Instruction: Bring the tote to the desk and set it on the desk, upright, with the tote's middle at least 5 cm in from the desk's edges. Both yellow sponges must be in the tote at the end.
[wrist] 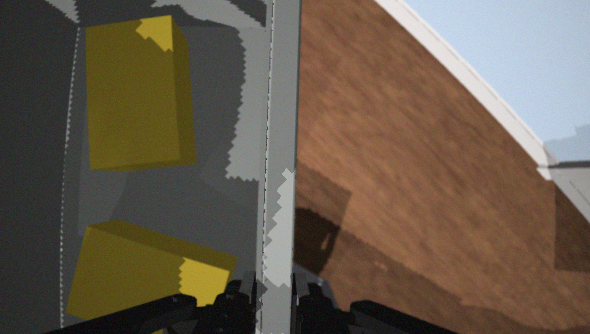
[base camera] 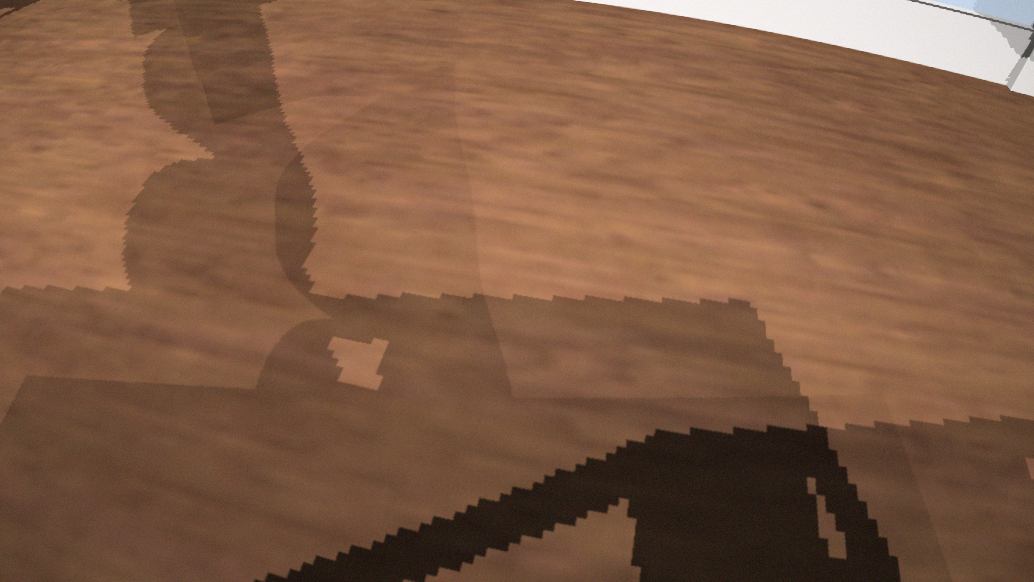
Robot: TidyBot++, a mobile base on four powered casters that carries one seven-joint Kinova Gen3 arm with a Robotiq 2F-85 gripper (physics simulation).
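Places are measured from the arm's base along level axes (x ahead, y left, z up), in centimetres.
Pixels of known places: gripper, fingertip midpoint: (wrist: 274, 291).
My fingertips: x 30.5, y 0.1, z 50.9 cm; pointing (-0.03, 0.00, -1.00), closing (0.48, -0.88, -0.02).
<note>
Behind a point stands the place of what it marks.
The grey tote (wrist: 282, 125) @(x 37.6, y 3.8, z 52.9 cm) fills the left half of the wrist view, seen from above, with its rim running top to bottom near the middle. One yellow sponge (wrist: 132, 100) @(x 34.7, y 13.9, z 45.7 cm) lies inside it, toward the top of the view. The other yellow sponge (wrist: 145, 270) @(x 25.7, y 7.2, z 46.1 cm) lies inside it lower down, at an angle, partly hidden by a finger. My gripper (wrist: 274, 291) @(x 30.5, y 0.1, z 50.9 cm) is shut on the tote's rim, one finger on each side of the wall. The tote and the gripper do not show in the base camera view. The desk does not show clearly in either view.
Brown wood-grain floor (base camera: 615, 202) @(x 52.7, y -9.6, z -39.6 cm) (wrist: 400, 150) @(x 61.7, y -25.6, z -39.6 cm) stretches below, with dark shadows across it. A white wall base (base camera: 795, 32) @(x 91.6, y -40.3, z -39.0 cm) (wrist: 475, 85) @(x 92.6, y -35.6, z -34.7 cm) runs along the floor's far edge. A grey shape (wrist: 570, 185) @(x 82.1, y -81.9, z -32.3 cm) stands at the wrist view's right edge.
</note>
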